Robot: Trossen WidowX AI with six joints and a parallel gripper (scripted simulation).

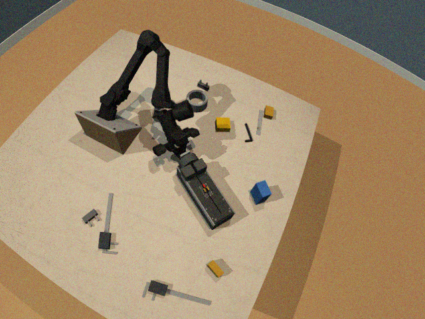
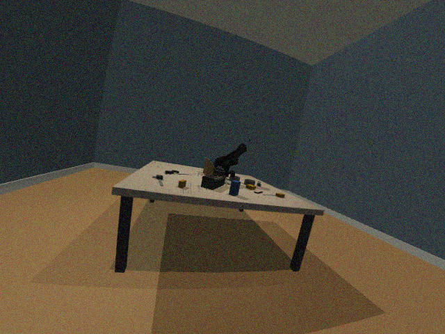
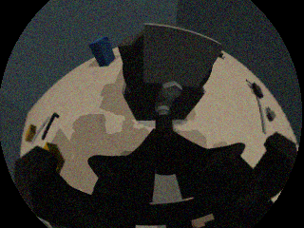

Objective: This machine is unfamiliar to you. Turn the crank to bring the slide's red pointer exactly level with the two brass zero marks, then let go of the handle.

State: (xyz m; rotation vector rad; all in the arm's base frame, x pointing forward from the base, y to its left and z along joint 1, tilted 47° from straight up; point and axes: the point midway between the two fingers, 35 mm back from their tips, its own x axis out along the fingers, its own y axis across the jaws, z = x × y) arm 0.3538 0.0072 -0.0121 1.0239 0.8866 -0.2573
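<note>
My gripper tip is now 3 cm below the crank handle, 2 cm past it and 1 cm to the right of it. The rest, counted from my gripper tip: yellow block: 24 cm to the left, 8 cm ahead, 2 cm below; then red pointer: 12 cm ahead, 9 cm to the right, 5 cm above; then black hex key: 24 cm to the left, 21 cm ahead, 3 cm below.
</note>
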